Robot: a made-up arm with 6 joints. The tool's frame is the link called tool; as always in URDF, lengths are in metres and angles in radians. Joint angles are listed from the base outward. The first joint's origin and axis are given. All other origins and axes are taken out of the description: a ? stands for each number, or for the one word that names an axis. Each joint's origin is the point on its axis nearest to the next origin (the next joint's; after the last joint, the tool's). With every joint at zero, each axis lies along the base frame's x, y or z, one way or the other. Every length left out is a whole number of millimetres.
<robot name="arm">
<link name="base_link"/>
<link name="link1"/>
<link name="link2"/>
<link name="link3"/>
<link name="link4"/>
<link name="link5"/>
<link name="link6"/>
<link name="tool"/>
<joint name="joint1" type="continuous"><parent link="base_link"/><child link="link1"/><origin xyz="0.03 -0.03 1.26"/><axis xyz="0 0 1"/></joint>
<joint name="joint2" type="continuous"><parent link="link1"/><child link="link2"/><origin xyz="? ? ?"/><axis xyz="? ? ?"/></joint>
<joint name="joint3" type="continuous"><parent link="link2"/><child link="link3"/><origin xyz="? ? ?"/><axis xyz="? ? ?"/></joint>
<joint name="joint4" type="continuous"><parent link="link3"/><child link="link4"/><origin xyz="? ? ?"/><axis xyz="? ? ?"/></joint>
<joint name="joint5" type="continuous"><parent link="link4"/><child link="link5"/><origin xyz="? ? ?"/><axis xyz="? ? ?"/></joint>
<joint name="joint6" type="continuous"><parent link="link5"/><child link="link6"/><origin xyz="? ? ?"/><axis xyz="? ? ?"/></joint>
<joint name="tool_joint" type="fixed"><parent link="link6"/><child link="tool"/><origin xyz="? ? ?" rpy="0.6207 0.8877 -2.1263"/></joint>
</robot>
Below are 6 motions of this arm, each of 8 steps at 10 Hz.
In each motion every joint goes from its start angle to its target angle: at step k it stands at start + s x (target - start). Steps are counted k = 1, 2, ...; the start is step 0. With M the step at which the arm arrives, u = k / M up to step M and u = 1 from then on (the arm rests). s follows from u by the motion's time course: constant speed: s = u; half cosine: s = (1 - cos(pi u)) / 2; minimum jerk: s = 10 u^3 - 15 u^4 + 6 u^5.
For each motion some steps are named. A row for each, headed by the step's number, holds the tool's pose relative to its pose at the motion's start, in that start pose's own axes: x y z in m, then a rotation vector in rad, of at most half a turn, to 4 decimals.
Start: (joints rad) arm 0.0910 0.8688 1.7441 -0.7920 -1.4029 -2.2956
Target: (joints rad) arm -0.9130 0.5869 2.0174 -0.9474 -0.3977 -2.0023
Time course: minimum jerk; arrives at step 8
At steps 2, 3, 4, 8:
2: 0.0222 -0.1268 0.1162 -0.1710 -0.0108 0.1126
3: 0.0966 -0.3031 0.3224 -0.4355 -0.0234 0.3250
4: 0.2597 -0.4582 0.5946 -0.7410 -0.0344 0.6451
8: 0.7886 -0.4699 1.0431 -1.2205 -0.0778 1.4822

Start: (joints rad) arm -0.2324 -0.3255 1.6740 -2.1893 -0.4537 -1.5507
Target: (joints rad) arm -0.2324 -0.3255 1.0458 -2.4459 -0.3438 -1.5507
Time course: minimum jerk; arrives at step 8
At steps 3, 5, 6, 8:
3: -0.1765 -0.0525 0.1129 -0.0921 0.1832 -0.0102
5: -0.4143 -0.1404 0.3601 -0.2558 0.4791 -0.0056
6: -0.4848 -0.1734 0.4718 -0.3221 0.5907 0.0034
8: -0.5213 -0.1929 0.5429 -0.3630 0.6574 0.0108

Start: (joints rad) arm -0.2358 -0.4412 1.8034 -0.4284 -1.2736 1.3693
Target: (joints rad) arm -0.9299 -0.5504 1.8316 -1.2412 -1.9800 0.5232
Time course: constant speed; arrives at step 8
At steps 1, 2, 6, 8:
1: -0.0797 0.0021 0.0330 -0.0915 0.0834 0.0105
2: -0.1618 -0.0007 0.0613 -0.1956 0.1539 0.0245
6: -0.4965 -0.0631 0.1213 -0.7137 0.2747 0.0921
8: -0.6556 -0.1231 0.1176 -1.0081 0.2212 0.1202

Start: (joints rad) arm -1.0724 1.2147 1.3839 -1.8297 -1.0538 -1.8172
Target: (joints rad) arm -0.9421 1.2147 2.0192 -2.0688 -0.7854 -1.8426
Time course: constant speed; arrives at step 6
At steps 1, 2, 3, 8:
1: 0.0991 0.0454 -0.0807 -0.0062 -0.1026 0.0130
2: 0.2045 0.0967 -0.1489 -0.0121 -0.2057 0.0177
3: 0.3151 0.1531 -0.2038 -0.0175 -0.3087 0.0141
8: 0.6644 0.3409 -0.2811 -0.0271 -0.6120 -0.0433

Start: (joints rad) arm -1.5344 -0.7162 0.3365 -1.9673 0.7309 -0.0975
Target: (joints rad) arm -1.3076 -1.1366 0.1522 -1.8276 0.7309 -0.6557
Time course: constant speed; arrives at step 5
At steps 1, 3, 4, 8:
1: -0.0136 -0.0750 0.0402 -0.0794 0.0376 -0.1221
3: -0.0633 -0.2083 0.1270 -0.2304 0.1145 -0.3748
4: -0.0982 -0.2655 0.1728 -0.3023 0.1539 -0.5048
8: -0.1388 -0.3158 0.2196 -0.3719 0.1943 -0.6368

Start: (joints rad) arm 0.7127 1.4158 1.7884 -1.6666 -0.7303 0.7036
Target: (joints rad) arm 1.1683 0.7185 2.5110 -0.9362 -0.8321 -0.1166
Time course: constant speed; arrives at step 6
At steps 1, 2, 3, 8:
1: -0.2834 -0.2230 -0.0934 -0.0894 0.0115 0.1442
2: -0.5240 -0.4938 -0.1344 -0.1622 0.0378 0.2827
3: -0.7132 -0.7942 -0.1168 -0.2196 0.0838 0.4140
8: -0.9212 -1.6784 0.2768 -0.3333 0.3746 0.7382

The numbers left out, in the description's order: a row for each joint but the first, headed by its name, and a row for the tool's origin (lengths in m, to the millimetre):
joint2: xyz 0.2 -0.03 0, axis 0 1 0
joint3: xyz 0.01 0 0.64, axis 0 -1 0
joint4: xyz 1.08 0 0.08, axis -1 0 0
joint5: xyz 0 -0.01 0.01, axis 0 -1 0
joint6: xyz 0.18 0 -0.01, axis -1 0 0
tool: xyz 0 0.03 0.02

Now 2 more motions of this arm.
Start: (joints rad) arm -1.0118 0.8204 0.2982 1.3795 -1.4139 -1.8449
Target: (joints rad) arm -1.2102 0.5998 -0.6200 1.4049 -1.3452 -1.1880
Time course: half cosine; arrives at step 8
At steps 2, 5, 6, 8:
2: 0.0798 0.0400 -0.0863 0.0824 -0.1153 0.1319
5: 0.4444 0.2533 -0.3200 0.3277 -0.5835 0.6196
6: 0.5680 0.3323 -0.3567 0.3791 -0.7324 0.7652
8: 0.6829 0.4079 -0.3751 0.4157 -0.8694 0.8972

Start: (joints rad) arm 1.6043 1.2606 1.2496 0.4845 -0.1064 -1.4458
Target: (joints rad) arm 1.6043 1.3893 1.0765 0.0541 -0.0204 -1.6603
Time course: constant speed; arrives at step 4
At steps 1, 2, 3, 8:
1: 0.0915 0.0622 -0.0279 -0.0440 0.0183 -0.1629
2: 0.1866 0.1223 -0.0492 -0.0768 0.0440 -0.3275
3: 0.2848 0.1799 -0.0637 -0.0986 0.0775 -0.4926
8: 0.3858 0.2347 -0.0713 -0.1095 0.1195 -0.6570

